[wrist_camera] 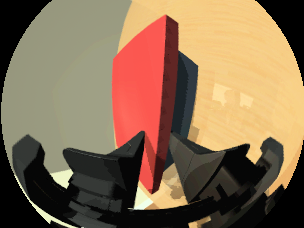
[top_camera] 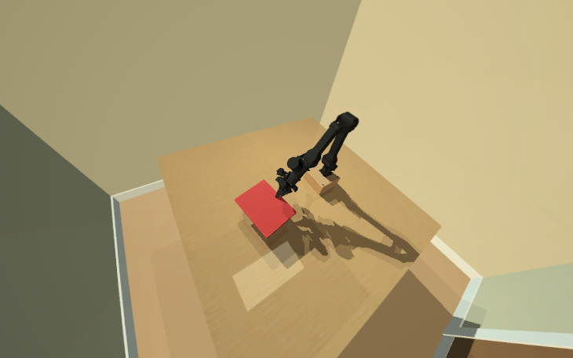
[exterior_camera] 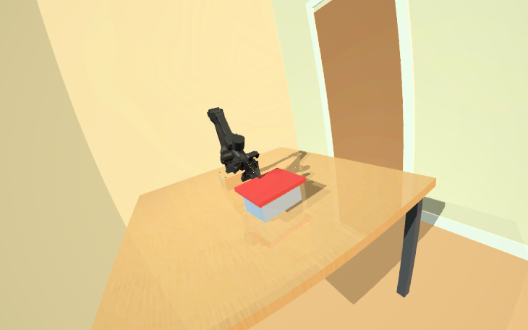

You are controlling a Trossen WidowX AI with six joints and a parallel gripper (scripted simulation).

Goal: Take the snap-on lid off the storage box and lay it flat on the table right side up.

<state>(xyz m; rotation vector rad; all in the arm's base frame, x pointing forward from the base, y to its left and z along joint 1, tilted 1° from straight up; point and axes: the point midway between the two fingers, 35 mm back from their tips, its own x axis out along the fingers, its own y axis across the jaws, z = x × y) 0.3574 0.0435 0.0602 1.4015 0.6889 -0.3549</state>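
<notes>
My gripper tip is 8 cm short of the red lid and 2 cm to the right of it. Round my gripper tip: grey storage box: 7 cm ahead, 6 cm below, 2 cm to the left.
</notes>
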